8 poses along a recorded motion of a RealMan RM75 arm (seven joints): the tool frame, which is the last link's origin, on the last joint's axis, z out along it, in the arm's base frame.
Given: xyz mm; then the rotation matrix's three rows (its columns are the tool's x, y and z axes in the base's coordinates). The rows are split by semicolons.
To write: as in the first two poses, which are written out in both.
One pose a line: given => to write
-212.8 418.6 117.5; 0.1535 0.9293 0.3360; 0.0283 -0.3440 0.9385; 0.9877 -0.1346 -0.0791 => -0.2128 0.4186 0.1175; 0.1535 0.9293 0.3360; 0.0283 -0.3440 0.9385; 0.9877 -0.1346 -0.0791
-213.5 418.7 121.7; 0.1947 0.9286 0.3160; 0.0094 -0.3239 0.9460; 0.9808 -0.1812 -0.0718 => -0.2135 0.4187 0.1217; 0.1947 0.9286 0.3160; 0.0094 -0.3239 0.9460; 0.9808 -0.1812 -0.0718
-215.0 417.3 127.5; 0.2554 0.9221 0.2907; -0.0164 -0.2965 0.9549; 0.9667 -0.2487 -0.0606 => -0.2150 0.4173 0.1275; 0.2554 0.9221 0.2907; -0.0164 -0.2965 0.9549; 0.9667 -0.2487 -0.0606
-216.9 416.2 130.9; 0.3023 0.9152 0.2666; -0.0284 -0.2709 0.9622; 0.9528 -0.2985 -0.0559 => -0.2169 0.4162 0.1309; 0.3023 0.9152 0.2666; -0.0284 -0.2709 0.9622; 0.9528 -0.2985 -0.0559
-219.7 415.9 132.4; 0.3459 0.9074 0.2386; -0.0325 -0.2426 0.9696; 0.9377 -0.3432 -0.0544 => -0.2197 0.4159 0.1324; 0.3459 0.9074 0.2386; -0.0325 -0.2426 0.9696; 0.9377 -0.3432 -0.0544
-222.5 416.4 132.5; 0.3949 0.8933 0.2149; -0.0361 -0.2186 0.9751; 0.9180 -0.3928 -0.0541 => -0.2225 0.4164 0.1325; 0.3949 0.8933 0.2149; -0.0361 -0.2186 0.9751; 0.9180 -0.3928 -0.0541
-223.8 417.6 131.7; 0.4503 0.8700 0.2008; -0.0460 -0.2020 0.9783; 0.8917 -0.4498 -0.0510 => -0.2238 0.4176 0.1317; 0.4503 0.8700 0.2008; -0.0460 -0.2020 0.9783; 0.8917 -0.4498 -0.0510
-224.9 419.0 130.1; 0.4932 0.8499 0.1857; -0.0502 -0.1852 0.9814; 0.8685 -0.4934 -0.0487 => -0.2249 0.4190 0.1301; 0.4932 0.8499 0.1857; -0.0502 -0.1852 0.9814; 0.8685 -0.4934 -0.0487
